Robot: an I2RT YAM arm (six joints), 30 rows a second.
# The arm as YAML. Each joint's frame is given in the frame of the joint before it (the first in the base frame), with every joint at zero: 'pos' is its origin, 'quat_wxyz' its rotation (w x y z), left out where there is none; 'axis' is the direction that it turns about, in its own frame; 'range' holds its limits. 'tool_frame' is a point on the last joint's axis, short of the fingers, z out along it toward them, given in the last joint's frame.
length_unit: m
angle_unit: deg
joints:
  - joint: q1
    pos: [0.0, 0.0, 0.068]
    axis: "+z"
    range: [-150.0, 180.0]
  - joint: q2
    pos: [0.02, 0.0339, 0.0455]
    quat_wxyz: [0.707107, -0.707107, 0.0, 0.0]
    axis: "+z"
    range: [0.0, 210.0]
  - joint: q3
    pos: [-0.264, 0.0, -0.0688]
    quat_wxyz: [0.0, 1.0, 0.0, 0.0]
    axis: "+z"
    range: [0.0, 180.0]
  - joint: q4
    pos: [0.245, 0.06, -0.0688]
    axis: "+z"
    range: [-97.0, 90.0]
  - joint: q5
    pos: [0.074, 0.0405, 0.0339]
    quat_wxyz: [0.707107, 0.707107, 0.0, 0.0]
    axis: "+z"
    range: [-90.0, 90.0]
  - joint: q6
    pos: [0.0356, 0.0, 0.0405]
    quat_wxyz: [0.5, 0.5, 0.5, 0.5]
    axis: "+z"
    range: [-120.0, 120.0]
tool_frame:
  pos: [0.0, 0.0, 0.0]
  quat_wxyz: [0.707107, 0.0, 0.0, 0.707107]
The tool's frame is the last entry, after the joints.
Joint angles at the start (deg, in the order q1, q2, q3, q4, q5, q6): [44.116, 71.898, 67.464, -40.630, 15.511, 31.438]
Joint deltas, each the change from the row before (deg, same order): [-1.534, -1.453, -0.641, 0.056, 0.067, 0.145]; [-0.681, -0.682, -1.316, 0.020, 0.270, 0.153]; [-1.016, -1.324, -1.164, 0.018, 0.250, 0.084]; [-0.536, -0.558, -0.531, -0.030, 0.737, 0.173]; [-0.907, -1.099, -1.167, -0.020, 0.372, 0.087]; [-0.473, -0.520, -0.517, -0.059, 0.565, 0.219]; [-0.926, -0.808, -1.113, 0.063, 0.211, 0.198]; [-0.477, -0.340, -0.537, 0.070, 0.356, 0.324]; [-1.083, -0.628, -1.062, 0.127, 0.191, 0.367]
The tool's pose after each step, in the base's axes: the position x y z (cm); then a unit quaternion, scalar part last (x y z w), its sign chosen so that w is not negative. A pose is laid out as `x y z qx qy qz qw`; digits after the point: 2 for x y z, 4 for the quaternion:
19.61 16.72 33.12 -0.0350 0.9135 0.1329 0.3829
19.57 16.26 32.66 -0.0282 0.9155 0.1262 0.3809
19.44 15.53 32.54 -0.0184 0.9150 0.1223 0.3841
19.43 15.15 32.46 -0.0102 0.9144 0.1161 0.3877
19.31 14.52 32.23 -0.0011 0.9144 0.1104 0.3895
19.27 14.19 32.13 0.0062 0.9140 0.1054 0.3918
19.22 13.65 31.82 0.0156 0.9144 0.1003 0.3918
19.23 13.38 31.66 0.0230 0.9143 0.0967 0.3927
19.26 12.84 31.31 0.0347 0.9147 0.0914 0.3921

